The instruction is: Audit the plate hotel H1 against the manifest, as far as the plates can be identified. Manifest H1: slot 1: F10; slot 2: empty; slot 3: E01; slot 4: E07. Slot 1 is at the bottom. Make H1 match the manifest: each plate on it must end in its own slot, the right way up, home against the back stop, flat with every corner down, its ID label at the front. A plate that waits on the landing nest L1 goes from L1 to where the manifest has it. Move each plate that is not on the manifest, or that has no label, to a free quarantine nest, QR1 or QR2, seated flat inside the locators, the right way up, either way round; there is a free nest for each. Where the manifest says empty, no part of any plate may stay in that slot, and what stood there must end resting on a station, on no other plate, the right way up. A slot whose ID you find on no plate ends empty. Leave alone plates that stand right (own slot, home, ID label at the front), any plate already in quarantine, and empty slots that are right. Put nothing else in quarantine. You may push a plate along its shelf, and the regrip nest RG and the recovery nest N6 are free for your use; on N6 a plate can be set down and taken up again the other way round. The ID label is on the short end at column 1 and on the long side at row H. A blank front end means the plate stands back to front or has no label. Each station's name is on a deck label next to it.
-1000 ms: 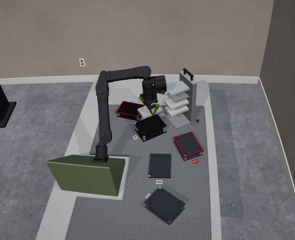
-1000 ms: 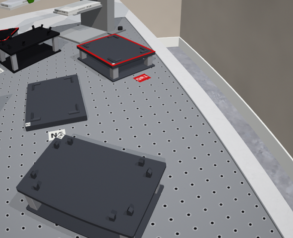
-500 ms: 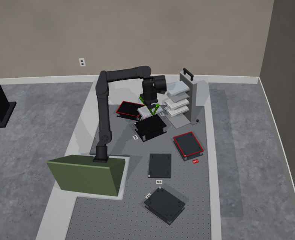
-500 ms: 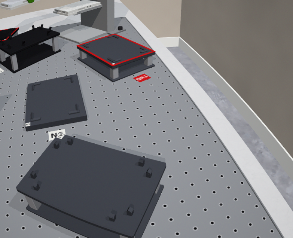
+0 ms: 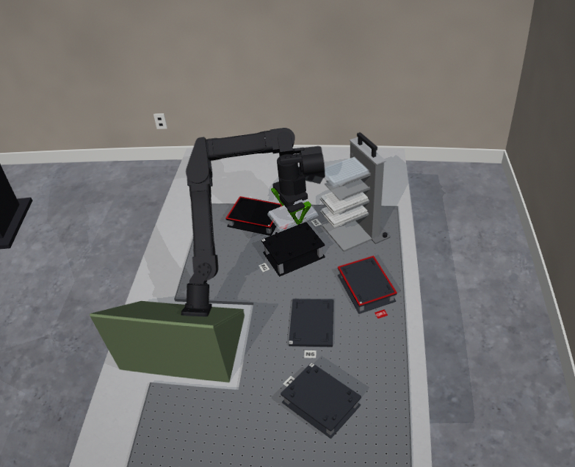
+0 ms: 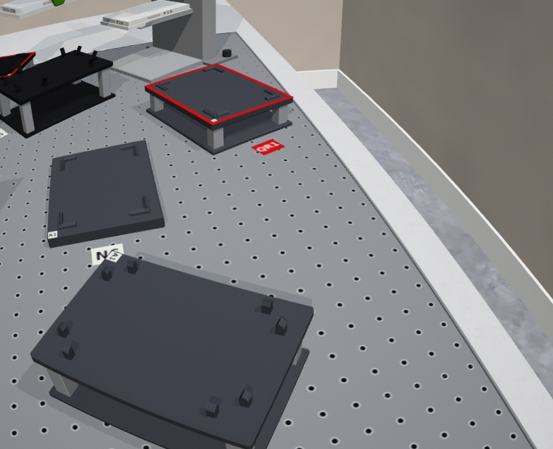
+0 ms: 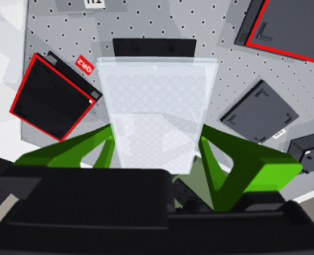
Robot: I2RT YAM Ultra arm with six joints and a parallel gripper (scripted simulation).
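The clear well plate is right at my hand. The rest, counted from my hand: plate hotel H1: 240 mm ahead, 110 mm to the left, 30 mm below; H1 deck label: 180 mm below, 150 mm to the left, 80 mm ahead; black regrip nest RG: 120 mm below, 10 mm behind.
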